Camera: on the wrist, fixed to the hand. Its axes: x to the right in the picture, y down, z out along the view.
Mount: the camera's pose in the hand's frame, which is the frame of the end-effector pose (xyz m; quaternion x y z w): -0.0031 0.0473 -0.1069 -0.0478 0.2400 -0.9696 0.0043
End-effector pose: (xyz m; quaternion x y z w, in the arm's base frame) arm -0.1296 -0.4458 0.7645 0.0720 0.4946 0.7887 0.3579
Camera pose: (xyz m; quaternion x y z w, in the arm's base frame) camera -0.2007 -0.5377 0.7511 -0.6857 0.1201 -0.3027 0.6510
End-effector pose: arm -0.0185 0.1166 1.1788 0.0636 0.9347 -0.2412 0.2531
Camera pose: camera -0.0517 0.2097 1.2413 0.8602 -0.1380 0.1865 0.4541
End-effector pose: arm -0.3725 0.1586 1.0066 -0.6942 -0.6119 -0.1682 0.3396
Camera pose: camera -0.3080 0.0829 1.0682 -0.6145 0.5862 0.5259 0.0480
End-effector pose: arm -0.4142 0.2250 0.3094 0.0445 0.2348 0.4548 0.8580
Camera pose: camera -0.4990 0.2354 0.2295 -0.3776 0.2283 -0.8080 0.3904
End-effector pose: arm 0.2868 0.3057 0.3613 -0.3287 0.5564 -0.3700 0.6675
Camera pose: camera 0.1871 0.3296 0.3050 0.4840 0.1384 0.7011 0.5051
